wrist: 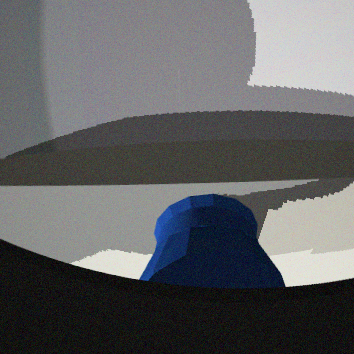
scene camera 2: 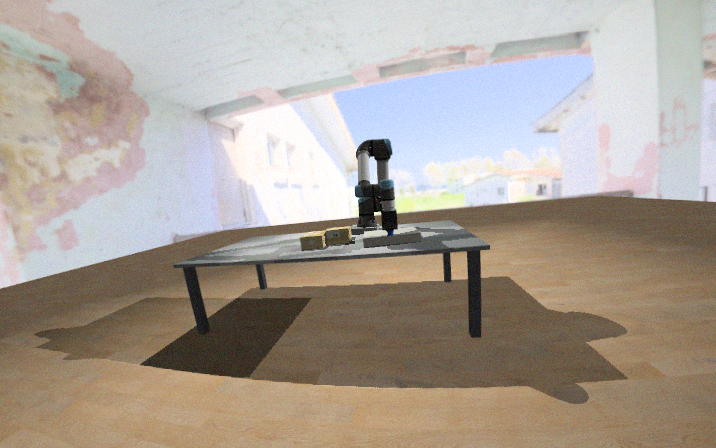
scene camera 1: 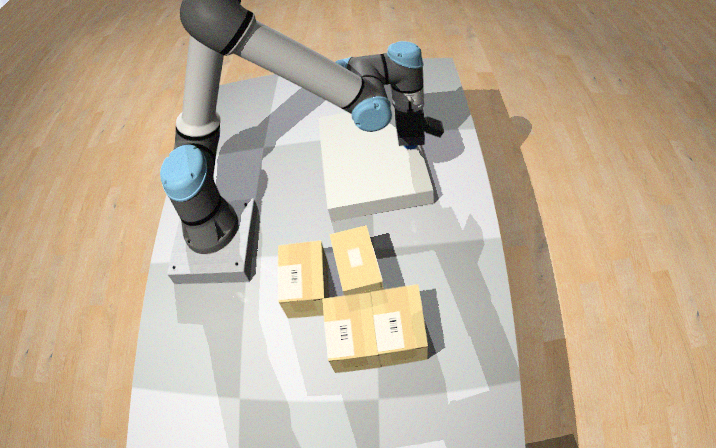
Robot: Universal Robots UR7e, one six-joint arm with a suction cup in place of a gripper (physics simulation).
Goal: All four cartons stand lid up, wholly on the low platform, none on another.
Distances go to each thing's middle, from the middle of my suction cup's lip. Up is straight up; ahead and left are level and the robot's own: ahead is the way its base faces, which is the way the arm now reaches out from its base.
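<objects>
Low white platform (scene camera 1: 365,173): 40 mm below my suction cup, 100 mm behind it.
</objects>
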